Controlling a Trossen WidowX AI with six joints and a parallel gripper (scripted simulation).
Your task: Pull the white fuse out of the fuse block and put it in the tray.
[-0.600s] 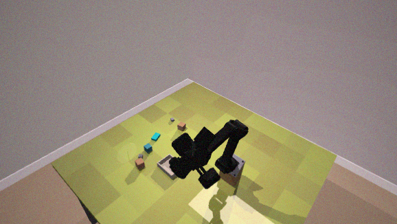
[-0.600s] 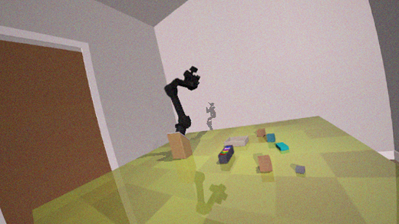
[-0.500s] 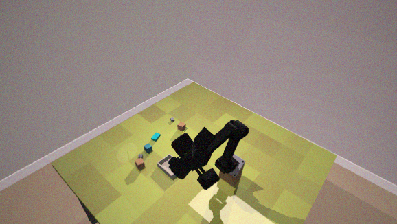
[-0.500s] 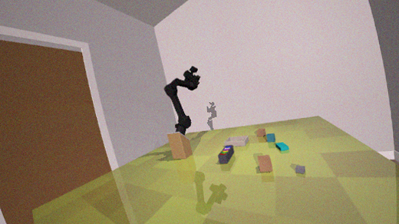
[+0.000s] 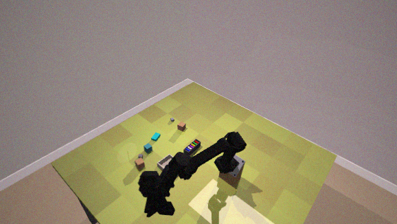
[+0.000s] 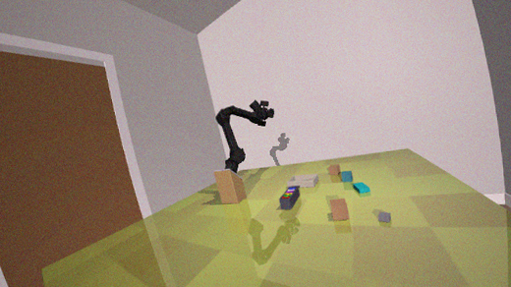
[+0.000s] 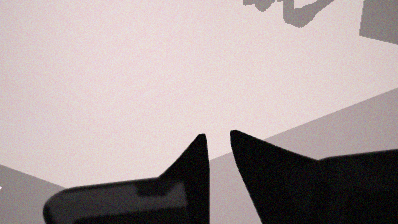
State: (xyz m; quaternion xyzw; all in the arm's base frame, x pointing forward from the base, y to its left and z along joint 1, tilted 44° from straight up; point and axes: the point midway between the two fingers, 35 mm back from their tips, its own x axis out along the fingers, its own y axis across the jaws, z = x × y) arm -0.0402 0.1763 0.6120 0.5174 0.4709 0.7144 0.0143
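Right now the white fuse is 390 mm ahead of my gripper tip, 540 mm to the right of it and 430 mm below it. Round my gripper tip: tray: 370 mm ahead, 370 mm to the right, 450 mm below.
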